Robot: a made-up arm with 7 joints.
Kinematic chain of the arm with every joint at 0, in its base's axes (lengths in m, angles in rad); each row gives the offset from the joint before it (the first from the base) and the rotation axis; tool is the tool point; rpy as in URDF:
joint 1: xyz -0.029 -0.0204 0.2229 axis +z
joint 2: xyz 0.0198 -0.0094 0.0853 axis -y
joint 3: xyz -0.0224 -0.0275 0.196 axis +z
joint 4: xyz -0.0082 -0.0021 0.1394 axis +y
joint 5: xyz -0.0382 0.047 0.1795 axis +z
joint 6: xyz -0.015 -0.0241 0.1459 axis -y
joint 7: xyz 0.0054 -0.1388 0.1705 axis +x
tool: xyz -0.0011 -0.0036 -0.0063 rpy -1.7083 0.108 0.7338
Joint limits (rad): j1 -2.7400..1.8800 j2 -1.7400..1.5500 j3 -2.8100..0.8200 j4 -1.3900..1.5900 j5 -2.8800..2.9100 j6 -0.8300..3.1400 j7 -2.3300..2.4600
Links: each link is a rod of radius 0.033 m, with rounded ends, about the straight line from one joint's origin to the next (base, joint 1, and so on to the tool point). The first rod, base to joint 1, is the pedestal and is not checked.
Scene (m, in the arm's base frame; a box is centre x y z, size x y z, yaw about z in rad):
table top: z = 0
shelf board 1: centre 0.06 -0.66 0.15 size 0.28 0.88 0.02 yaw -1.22
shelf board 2: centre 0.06 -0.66 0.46 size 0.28 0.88 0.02 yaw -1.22
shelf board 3: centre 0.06 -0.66 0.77 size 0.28 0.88 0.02 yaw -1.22
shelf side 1: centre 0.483 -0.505 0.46 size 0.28 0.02 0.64 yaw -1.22
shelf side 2: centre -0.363 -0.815 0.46 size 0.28 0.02 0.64 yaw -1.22
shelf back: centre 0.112 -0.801 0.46 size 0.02 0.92 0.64 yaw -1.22
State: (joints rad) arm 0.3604 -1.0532 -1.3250 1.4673 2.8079 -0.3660 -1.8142
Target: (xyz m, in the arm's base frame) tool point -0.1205 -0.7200 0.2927
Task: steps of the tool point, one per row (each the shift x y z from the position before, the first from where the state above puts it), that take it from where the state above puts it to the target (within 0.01 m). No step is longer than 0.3 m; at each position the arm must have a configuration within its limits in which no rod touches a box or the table.
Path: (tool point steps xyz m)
1: 0.0637 0.1133 0.1446
2: 0.0005 0.1047 0.1843
3: -0.0779 0.0745 0.2046
4: -0.1604 0.0172 0.1891
5: -0.2217 -0.0614 0.1257
6: -0.2350 -0.1374 0.0182
7: -0.1879 -0.1760 -0.1089
8: -0.0961 -0.1520 -0.2150
9: 0.0046 -0.0675 -0.2628
10: 0.0770 0.0437 -0.2352
11: 0.0356 -0.0839 0.0027
12: 0.0299 -0.0682 0.0080
13: 0.0170 -0.0502 0.0029
14: 0.0028 -0.0308 -0.0136

